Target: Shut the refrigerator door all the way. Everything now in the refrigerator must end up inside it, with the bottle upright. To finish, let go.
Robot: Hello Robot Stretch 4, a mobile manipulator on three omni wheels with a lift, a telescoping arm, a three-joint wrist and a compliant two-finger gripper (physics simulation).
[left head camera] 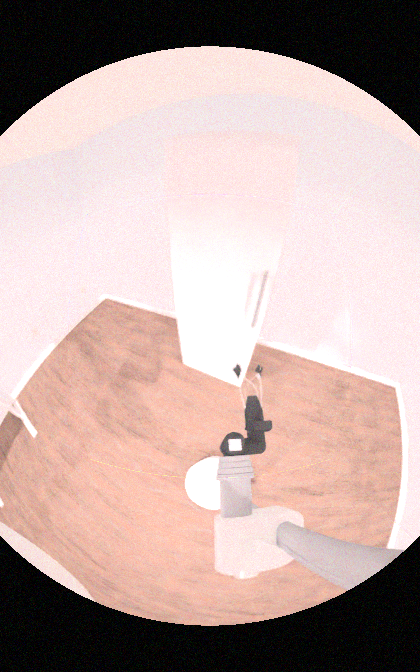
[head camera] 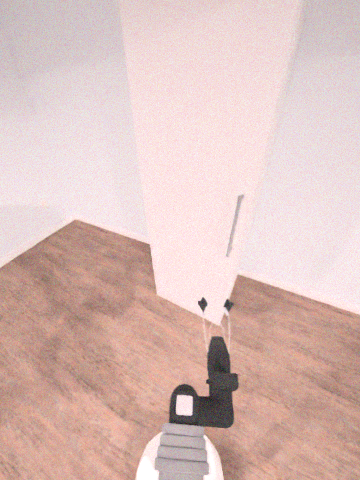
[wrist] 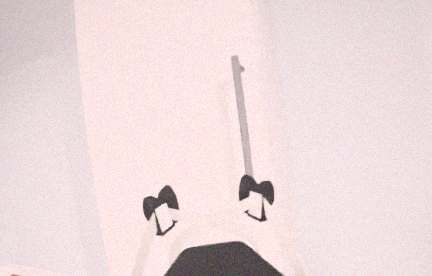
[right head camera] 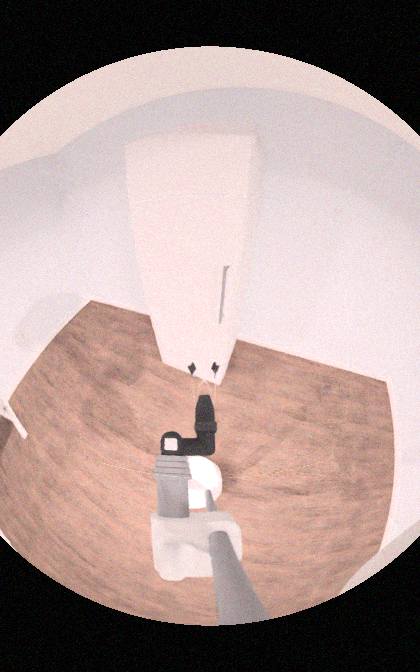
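Pixels of known places: gripper, fingertip midpoint: (left head camera: pixel 246 364) (head camera: pixel 214 298) (wrist: pixel 208 195); robot's base at its link origin: (left head camera: pixel 213 481).
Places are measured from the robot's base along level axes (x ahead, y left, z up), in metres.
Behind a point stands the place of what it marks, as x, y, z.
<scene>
The refrigerator is a tall white box whose door (head camera: pixel 195 150) @(0.962, -0.005, 1.307) (left head camera: pixel 210 300) @(0.984, 0.041, 0.876) (right head camera: pixel 190 240) (wrist: pixel 160 100) @(0.967, 0.006, 1.114) shows its outer face. The door looks flush with the body; no gap shows. A grey vertical handle (head camera: pixel 235 226) @(0.803, -0.198, 1.029) (left head camera: pixel 260 300) @(0.803, -0.198, 1.020) (right head camera: pixel 223 295) (wrist: pixel 242 115) @(0.803, -0.192, 1.035) is near the door's right edge. My gripper (head camera: pixel 215 304) @(0.481, -0.092, 0.947) (left head camera: pixel 248 370) @(0.481, -0.092, 0.947) (right head camera: pixel 203 368) (wrist: pixel 208 195) @(0.481, -0.092, 0.947) is open with nothing between its fingertips. It is in front of the lower door, and the handle rises behind the right fingertip in the wrist view. The bottle and the other contents are hidden inside the refrigerator.
Pale walls (head camera: pixel 60 125) @(2.234, 1.404, 1.238) (right head camera: pixel 320 250) stand behind and on both sides of the refrigerator. The wood floor (head camera: pixel 90 325) @(0.785, 0.815, -0.028) (left head camera: pixel 150 425) @(0.462, 0.536, -0.028) (right head camera: pixel 300 425) lies around its base. Part of a white furniture leg (left head camera: pixel 25 420) (right head camera: pixel 16 422) shows at the far left.
</scene>
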